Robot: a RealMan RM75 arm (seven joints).
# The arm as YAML. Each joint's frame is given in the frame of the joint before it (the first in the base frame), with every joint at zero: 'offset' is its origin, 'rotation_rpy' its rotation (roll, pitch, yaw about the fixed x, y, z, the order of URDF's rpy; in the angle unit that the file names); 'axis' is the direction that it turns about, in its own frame. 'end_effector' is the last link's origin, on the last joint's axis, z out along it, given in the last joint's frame.
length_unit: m
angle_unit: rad
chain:
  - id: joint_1
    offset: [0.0, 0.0, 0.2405]
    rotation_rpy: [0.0, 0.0, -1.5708]
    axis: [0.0, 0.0, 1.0]
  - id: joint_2
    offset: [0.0, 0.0, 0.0]
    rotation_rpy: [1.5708, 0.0, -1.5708]
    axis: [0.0, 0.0, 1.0]
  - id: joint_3
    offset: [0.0, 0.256, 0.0]
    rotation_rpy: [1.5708, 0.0, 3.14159]
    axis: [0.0, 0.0, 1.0]
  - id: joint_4
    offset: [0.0, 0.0, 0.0]
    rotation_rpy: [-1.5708, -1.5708, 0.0]
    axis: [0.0, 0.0, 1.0]
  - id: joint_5
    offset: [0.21, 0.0, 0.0]
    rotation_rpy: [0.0, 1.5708, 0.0]
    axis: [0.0, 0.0, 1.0]
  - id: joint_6
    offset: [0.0, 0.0, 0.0]
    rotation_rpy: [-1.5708, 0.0, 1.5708]
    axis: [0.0, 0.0, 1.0]
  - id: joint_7
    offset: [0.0, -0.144, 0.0]
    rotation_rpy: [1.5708, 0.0, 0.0]
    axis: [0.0, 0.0, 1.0]
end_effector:
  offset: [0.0, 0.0, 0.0]
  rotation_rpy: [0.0, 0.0, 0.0]
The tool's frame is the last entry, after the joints.
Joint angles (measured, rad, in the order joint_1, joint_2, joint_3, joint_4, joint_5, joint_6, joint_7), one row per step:
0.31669, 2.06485, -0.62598, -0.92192, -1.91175, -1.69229, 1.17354
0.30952, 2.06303, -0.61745, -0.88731, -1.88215, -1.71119, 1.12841
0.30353, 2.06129, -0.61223, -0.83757, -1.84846, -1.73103, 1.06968
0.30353, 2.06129, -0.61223, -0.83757, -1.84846, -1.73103, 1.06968
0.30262, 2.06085, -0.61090, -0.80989, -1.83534, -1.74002, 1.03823
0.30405, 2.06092, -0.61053, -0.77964, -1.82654, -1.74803, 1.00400
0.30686, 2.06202, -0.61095, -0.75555, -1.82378, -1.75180, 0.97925
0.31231, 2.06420, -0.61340, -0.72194, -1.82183, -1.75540, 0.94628
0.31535, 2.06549, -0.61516, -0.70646, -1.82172, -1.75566, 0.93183
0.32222, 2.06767, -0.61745, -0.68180, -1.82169, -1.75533, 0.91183
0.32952, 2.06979, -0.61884, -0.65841, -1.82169, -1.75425, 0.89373
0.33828, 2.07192, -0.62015, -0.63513, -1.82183, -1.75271, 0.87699
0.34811, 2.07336, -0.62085, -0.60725, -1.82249, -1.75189, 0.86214
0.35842, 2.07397, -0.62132, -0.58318, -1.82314, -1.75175, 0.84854
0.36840, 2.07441, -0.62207, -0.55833, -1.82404, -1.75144, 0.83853
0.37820, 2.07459, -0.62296, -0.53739, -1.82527, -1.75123, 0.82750
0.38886, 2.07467, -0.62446, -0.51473, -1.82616, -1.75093, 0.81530
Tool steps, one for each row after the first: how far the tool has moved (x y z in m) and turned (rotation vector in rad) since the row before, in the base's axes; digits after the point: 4 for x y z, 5 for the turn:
0.0011, -0.0048, -0.0017, 0.01466, 0.03063, 0.02554
0.0009, -0.0053, -0.0041, 0.01605, 0.03680, 0.03142
0.0000, 0.0000, 0.0000, 0.00000, 0.00000, 0.00000
0.0002, -0.0024, -0.0030, 0.00603, 0.01659, 0.01639
-0.0001, -0.0022, -0.0041, 0.00356, 0.01416, 0.01795
-0.0002, -0.0013, -0.0041, -0.00044, 0.00950, 0.01171
-0.0009, -0.0015, -0.0064, -0.00322, 0.01232, 0.01597
-0.0005, -0.0005, -0.0032, -0.00222, 0.00500, 0.00651
-0.0013, -0.0002, -0.0051, -0.00441, 0.00917, 0.00940
-0.0014, 0.0000, -0.0047, -0.00364, 0.00895, 0.00809
-0.0018, 0.0004, -0.0047, -0.00416, 0.00915, 0.00822
-0.0019, 0.0002, -0.0051, -0.00773, 0.01261, 0.00576
-0.0021, 0.0006, -0.0042, -0.00627, 0.01021, 0.00764
-0.0020, 0.0003, -0.0043, -0.00914, 0.01168, 0.00441
-0.0021, 0.0006, -0.0036, -0.00675, 0.00820, 0.00706
-0.0024, 0.0006, -0.0038, -0.00722, 0.00868, 0.00804

